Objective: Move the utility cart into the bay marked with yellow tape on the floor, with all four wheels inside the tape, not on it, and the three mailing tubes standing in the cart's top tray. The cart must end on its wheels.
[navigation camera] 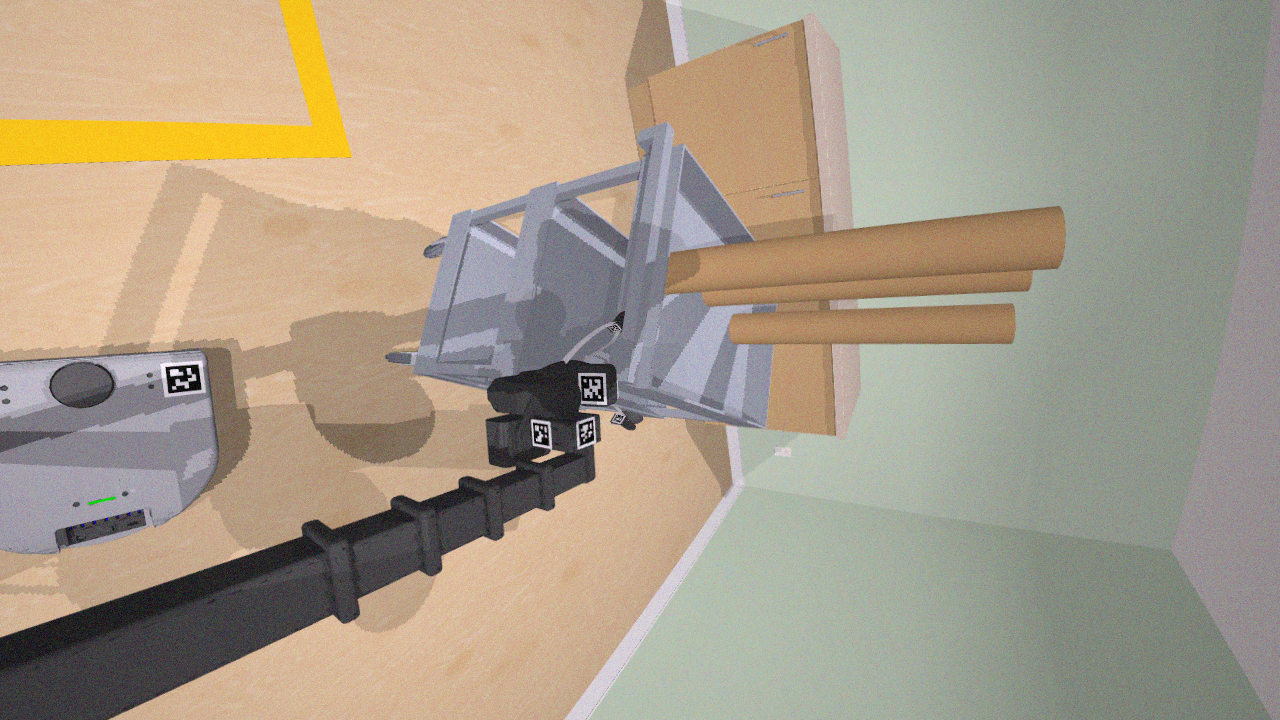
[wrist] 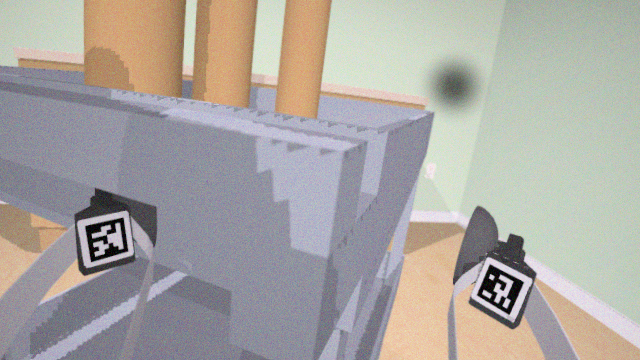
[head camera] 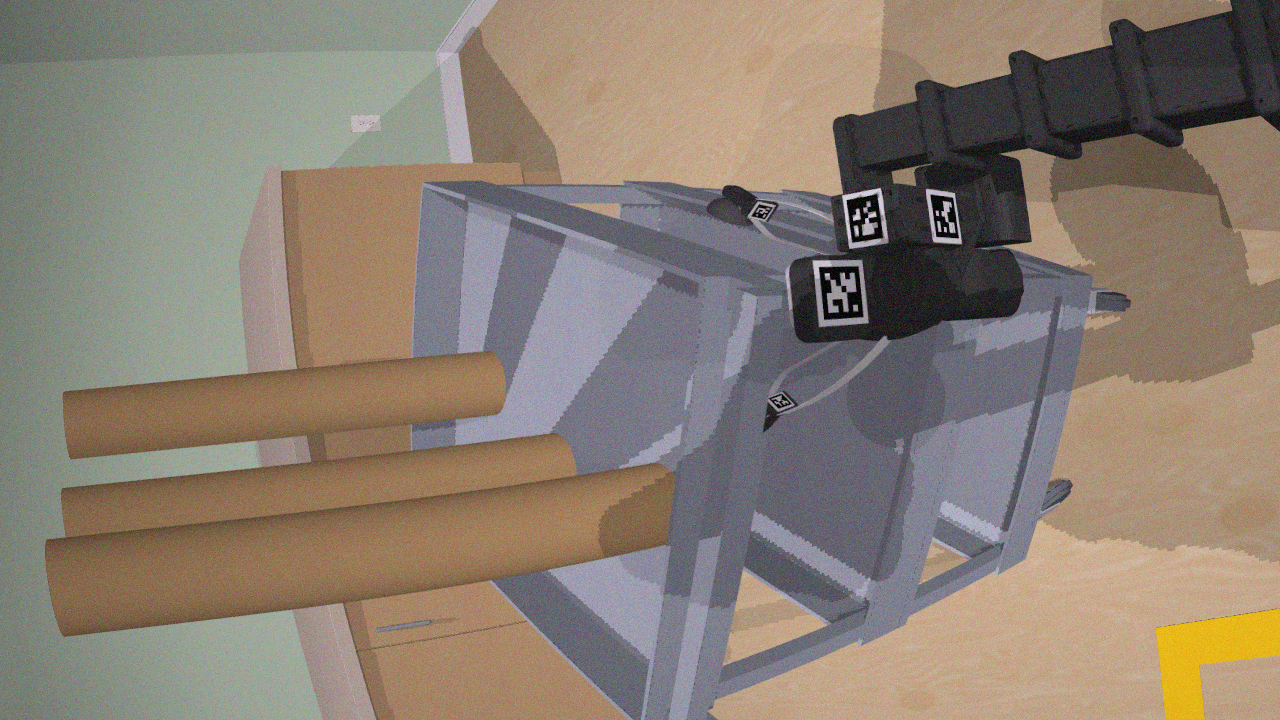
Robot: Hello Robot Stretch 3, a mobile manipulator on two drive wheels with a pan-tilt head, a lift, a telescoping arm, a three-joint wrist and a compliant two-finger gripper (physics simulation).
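Observation:
The grey utility cart (head camera: 886, 555) (navigation camera: 537, 259) (wrist: 210, 190) stands upright on its wheels, outside the bay of yellow tape (head camera: 1181, 680) (navigation camera: 161, 143); part of the tape shows. Three brown mailing tubes stand in its top tray (head camera: 443, 268) (wrist: 150, 145): one tube (head camera: 358, 559) (navigation camera: 868, 246) (wrist: 132, 50), a second tube (head camera: 313, 488) (wrist: 227, 55) and a third tube (head camera: 286, 404) (navigation camera: 877, 324) (wrist: 302, 55). My gripper (head camera: 765, 311) (navigation camera: 622, 371) (wrist: 310, 214) is open around a top-tray corner. One finger is at the front panel, its tip partly hidden; the other is outside the side.
A wooden cabinet (head camera: 358, 241) (navigation camera: 733, 107) stands behind the cart by the green wall (head camera: 161, 223) (navigation camera: 1029, 429) (wrist: 400, 55). My base (navigation camera: 134, 438) is in front of the cart, and my black arm (head camera: 1074, 102) (navigation camera: 250, 586) extends along one side.

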